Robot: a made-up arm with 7 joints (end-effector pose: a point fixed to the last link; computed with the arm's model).
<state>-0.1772 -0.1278 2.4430 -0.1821 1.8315 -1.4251 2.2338</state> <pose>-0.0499 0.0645 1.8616 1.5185 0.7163 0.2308</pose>
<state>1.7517 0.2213 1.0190 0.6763 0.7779 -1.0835 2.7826</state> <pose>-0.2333 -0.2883 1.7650 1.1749 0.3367 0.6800</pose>
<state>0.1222 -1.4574 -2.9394 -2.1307 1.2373 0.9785 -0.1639</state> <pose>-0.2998 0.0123 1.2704 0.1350 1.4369 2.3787</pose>
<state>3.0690 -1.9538 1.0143 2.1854 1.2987 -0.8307 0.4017</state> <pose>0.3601 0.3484 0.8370 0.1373 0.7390 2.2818</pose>
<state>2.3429 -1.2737 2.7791 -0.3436 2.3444 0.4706 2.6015</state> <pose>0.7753 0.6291 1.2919 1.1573 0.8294 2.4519</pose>
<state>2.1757 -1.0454 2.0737 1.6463 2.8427 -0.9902 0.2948</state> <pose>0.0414 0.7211 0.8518 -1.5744 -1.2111 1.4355</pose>
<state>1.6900 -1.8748 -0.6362 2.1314 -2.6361 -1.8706 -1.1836</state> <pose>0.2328 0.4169 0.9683 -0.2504 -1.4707 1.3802</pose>
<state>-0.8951 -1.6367 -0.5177 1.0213 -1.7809 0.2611 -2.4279</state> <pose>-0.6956 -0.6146 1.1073 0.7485 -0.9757 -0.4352</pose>
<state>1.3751 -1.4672 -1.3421 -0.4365 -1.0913 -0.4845 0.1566</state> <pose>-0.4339 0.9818 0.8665 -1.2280 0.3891 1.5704</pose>
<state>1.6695 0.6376 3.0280 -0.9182 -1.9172 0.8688 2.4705</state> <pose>-0.0168 -0.9065 1.3096 1.0545 -1.5808 0.7160</pose>
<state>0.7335 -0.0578 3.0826 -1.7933 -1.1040 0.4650 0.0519</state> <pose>0.3873 -0.2951 1.3309 -0.4296 1.5325 -2.3710</pose>
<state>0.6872 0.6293 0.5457 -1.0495 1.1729 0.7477 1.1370</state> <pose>0.2506 0.0385 1.7600 0.7378 -0.4868 -2.7632</pose>
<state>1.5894 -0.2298 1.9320 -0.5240 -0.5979 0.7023 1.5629</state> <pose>0.2704 0.1796 1.8523 -0.0514 0.1943 2.1327</pose>
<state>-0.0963 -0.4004 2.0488 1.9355 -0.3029 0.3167 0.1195</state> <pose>-0.3311 -0.4276 1.1014 2.6061 0.5672 -0.1675</pose>
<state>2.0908 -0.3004 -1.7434 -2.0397 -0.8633 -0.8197 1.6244</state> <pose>-0.3624 0.1918 1.2066 0.4383 -1.9794 1.0313</pose>
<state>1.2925 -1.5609 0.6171 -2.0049 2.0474 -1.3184 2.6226</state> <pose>0.1495 0.4626 0.4458 -1.3573 -0.4410 -1.6870</pose>
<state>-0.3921 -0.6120 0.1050 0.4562 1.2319 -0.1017 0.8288</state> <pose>-0.4124 -0.2376 1.7829 0.4819 -0.3096 -1.2879</pose>
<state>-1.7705 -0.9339 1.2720 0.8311 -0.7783 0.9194 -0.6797</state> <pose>0.4671 -0.6372 1.4442 -0.7659 -1.3798 -2.5075</pose>
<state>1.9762 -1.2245 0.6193 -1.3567 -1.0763 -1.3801 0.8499</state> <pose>0.5550 0.6353 0.6121 -2.3760 -0.5969 0.7269</pose>
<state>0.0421 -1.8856 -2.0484 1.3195 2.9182 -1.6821 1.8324</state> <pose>-0.5826 0.3986 0.3770 0.0392 1.4982 -0.5625</pose>
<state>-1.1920 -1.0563 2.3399 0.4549 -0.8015 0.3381 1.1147</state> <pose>-0.2456 -1.0000 1.1632 1.5734 0.7664 -0.5339</pose>
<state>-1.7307 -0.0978 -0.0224 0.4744 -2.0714 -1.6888 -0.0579</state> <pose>0.0443 0.0732 1.8474 -1.8292 -0.6904 -1.4062</pose>
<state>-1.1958 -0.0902 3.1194 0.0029 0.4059 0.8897 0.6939</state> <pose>-0.0907 -0.0988 1.9066 1.3203 0.3228 -2.4856</pose>
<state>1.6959 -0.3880 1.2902 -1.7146 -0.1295 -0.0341 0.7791</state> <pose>0.5582 0.3060 1.2314 2.3157 1.1316 1.7340</pose>
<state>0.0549 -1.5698 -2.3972 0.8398 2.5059 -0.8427 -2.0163</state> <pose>-0.8720 0.2977 0.5320 -2.4998 -0.2234 -0.1127</pose>
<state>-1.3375 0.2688 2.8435 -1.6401 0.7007 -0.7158 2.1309</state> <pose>-0.0310 0.6039 1.1978 -0.6055 2.5237 0.2088</pose>
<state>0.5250 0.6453 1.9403 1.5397 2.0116 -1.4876 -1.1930</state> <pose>0.0127 -0.4610 1.3996 1.2405 2.4786 -1.1100</pose>
